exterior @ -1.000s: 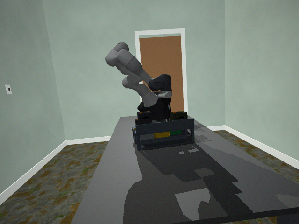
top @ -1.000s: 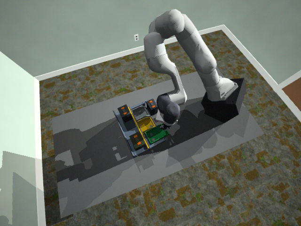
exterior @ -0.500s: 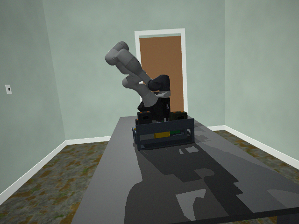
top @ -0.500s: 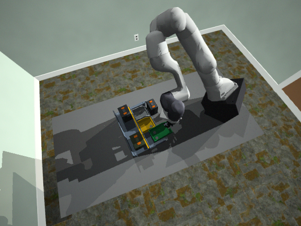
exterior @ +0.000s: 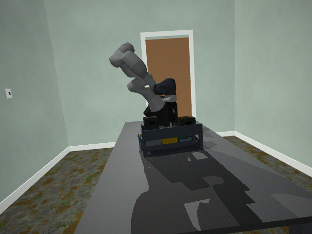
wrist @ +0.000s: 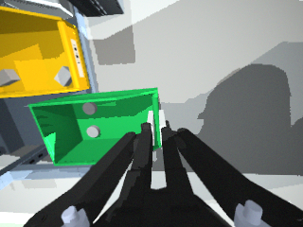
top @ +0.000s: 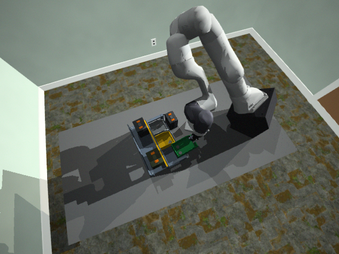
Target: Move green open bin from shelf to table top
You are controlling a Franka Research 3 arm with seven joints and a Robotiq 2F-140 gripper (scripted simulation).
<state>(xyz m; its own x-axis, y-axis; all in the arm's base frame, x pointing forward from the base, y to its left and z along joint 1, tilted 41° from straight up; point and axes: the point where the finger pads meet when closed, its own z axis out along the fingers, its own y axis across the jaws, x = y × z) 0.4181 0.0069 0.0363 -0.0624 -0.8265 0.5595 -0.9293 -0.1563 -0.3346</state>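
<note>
Now: hand 80 mm short of the green open bin and 20 mm above it. From my hand the other things lie so: yellow rail 250 mm ahead, 130 mm to the right, 30 mm above; then yellow bin 200 mm ahead, 120 mm to the right, 30 mm below.
</note>
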